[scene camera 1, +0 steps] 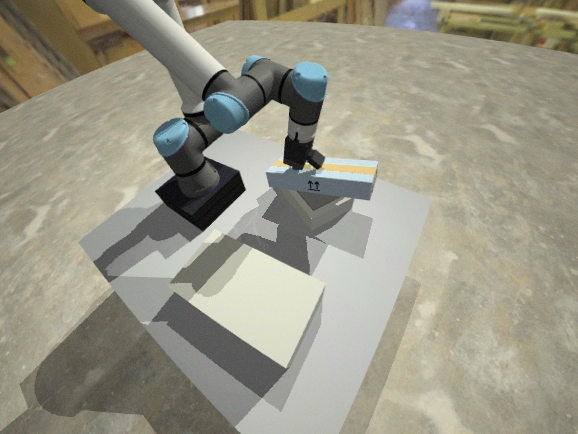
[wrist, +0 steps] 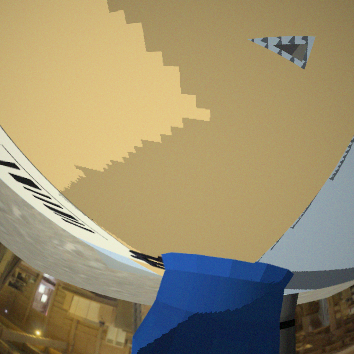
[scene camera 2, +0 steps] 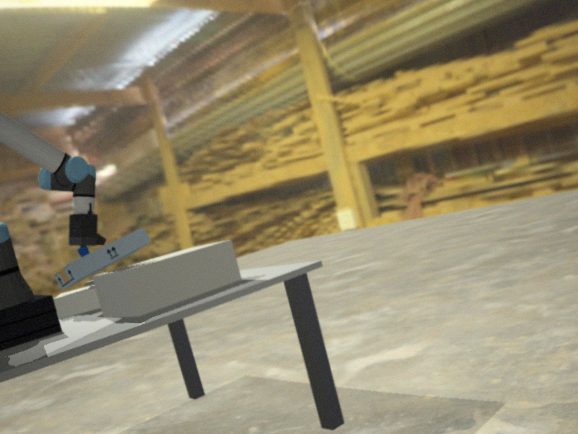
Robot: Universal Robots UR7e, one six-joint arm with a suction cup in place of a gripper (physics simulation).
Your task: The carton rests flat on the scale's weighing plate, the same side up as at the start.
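Where they show: hand, tool point: [wrist: 193, 261]; arm's base, link origin: [scene camera 1: 200, 182] [scene camera 2: 8, 305].
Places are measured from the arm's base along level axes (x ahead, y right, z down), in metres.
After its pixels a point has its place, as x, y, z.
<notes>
The light blue carton [scene camera 1: 320, 186] @(0.452, -0.059, -0.070) [scene camera 2: 105, 258] @(0.397, -0.058, -0.053) [wrist: 200, 175] has orange tape along its top and a black double-arrow mark upright on its long side. My suction cup [scene camera 1: 297, 169] [scene camera 2: 83, 251] [wrist: 225, 272] is on its top, towards the left end, and holds it over the scale [scene camera 1: 330, 215] @(0.492, -0.067, 0.069) [scene camera 2: 77, 302] @(0.286, -0.123, 0.063). In the scene camera 2 view the carton looks tilted, its left end lower. Part of the scale's dark weighing plate [scene camera 1: 317, 201] @(0.443, -0.066, 0.012) shows beneath it. The carton hides the rest of the plate, and I cannot tell whether they touch.
A large cream box [scene camera 1: 260, 295] @(0.416, 0.286, -0.020) [scene camera 2: 170, 280] @(0.295, 0.376, 0.039) stands on the grey table [scene camera 1: 355, 310] @(0.650, 0.204, 0.100) [scene camera 2: 265, 275] @(0.539, 0.487, 0.100), in front of the scale in the scene camera 1 view. The arm's black base [scene camera 1: 205, 205] @(0.082, 0.083, 0.008) [scene camera 2: 30, 320] @(-0.005, 0.127, 0.048) stands left of the scale.
</notes>
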